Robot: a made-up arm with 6 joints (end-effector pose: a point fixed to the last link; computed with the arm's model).
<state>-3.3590 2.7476 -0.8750 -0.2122 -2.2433 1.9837</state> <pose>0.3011 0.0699 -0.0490 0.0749 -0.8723 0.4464 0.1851</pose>
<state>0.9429 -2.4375 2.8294 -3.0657 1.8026 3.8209</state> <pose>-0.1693 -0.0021 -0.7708 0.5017 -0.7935 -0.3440 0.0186</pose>
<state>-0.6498 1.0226 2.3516 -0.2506 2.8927 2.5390</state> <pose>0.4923 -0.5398 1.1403 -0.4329 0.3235 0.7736 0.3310</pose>
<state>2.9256 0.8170 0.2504 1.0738 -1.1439 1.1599</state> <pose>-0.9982 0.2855 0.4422 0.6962 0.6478 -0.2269 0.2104</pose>
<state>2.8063 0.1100 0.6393 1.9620 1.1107 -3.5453</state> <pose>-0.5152 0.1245 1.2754 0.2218 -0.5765 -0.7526 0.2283</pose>
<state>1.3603 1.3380 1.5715 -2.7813 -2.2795 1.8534</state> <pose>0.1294 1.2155 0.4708 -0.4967 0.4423 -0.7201 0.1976</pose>
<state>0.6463 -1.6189 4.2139 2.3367 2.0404 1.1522</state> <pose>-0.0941 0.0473 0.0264 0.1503 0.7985 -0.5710 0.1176</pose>
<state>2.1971 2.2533 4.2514 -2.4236 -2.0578 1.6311</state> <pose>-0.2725 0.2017 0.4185 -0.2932 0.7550 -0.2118 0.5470</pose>
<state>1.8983 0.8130 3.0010 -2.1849 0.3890 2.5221</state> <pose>-0.1392 0.1657 1.2243 0.6746 -0.4265 0.3375 0.4991</pose>
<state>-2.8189 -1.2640 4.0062 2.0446 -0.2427 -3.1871</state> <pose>0.1921 -0.0013 -0.0254 -0.3801 0.3838 0.8212 0.1840</pose>
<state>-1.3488 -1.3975 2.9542 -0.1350 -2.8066 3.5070</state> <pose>-0.3199 0.8042 -0.2179 0.4436 -0.5526 0.4122 0.5727</pose>
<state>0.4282 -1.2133 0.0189 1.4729 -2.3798 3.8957</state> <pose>-0.4685 -0.2285 1.0682 0.7192 -0.3136 -0.5826 0.2122</pose>
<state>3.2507 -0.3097 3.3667 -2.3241 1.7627 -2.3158</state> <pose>0.7692 -0.0095 0.6129 0.6142 0.1537 0.6533 0.4151</pose>
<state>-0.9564 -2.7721 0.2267 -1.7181 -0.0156 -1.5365</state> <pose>-0.4493 0.6715 -0.1404 0.0888 0.0181 0.8825 0.4616</pose>
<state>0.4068 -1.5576 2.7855 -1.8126 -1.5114 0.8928</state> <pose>-0.9086 -0.3560 -0.2758 0.5942 0.7575 0.1594 0.2185</pose>
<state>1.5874 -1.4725 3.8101 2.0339 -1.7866 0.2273</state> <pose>-0.0575 -0.2032 -0.1490 -0.9478 -0.1774 -0.1836 0.1910</pose>
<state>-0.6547 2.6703 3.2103 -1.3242 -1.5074 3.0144</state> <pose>0.6730 -0.5585 -0.1361 -0.8015 -0.2566 0.2613 0.4727</pose>
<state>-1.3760 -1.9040 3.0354 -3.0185 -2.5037 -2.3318</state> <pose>0.0398 0.4966 -0.5682 -0.5726 -0.2095 -0.6181 0.4962</pose>
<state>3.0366 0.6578 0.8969 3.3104 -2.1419 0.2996</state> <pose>-0.9886 -0.0308 0.8540 -0.0889 -0.3542 -0.1520 0.9184</pose>
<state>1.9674 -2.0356 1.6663 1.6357 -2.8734 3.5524</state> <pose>0.3805 -0.9315 -0.4889 -0.3812 -0.6593 0.3208 0.5631</pose>
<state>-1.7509 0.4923 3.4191 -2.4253 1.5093 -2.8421</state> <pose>0.1497 0.2487 1.0063 -0.3648 -0.4385 -0.7994 0.1885</pose>
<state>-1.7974 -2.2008 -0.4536 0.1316 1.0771 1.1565</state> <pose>0.0113 0.6500 0.4496 0.7224 0.3983 0.4233 0.3745</pose>
